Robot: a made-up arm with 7 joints. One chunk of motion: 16 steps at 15 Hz.
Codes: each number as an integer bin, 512 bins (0 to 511) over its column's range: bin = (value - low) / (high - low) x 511, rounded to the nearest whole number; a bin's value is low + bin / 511 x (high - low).
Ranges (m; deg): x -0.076..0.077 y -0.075..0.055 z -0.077..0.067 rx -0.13..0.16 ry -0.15..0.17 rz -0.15..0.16
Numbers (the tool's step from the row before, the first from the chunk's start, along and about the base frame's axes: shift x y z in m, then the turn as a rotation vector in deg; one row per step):
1: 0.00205 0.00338 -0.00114 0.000 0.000 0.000
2: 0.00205 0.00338 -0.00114 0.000 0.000 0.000
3: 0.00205 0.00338 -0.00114 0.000 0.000 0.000
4: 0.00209 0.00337 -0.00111 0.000 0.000 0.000
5: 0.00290 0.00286 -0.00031 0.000 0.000 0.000
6: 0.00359 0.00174 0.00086 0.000 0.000 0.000
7: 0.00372 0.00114 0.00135 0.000 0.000 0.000
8: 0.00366 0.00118 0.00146 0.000 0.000 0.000
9: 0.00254 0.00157 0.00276 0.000 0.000 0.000
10: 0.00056 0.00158 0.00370 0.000 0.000 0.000
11: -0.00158 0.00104 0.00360 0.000 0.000 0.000
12: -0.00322 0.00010 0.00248 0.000 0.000 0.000
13: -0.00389 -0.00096 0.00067 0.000 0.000 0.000
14: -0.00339 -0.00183 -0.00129 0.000 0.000 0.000
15: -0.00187 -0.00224 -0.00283 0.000 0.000 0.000
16: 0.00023 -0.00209 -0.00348 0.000 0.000 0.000
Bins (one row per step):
1: 261 308 269 229 240 247
2: 261 308 269 229 240 247
3: 261 308 269 229 240 247
4: 261 308 269 229 240 247
5: 264 306 272 229 240 247
6: 266 302 276 229 240 247
7: 266 299 278 229 240 247
8: 266 299 278 229 240 247
9: 262 301 283 229 240 247
10: 256 301 286 229 240 247
11: 249 299 286 229 240 247
12: 243 295 282 229 240 247
13: 241 291 276 229 240 247
14: 243 288 269 229 240 247
15: 248 286 263 229 240 247
16: 255 287 261 229 240 247

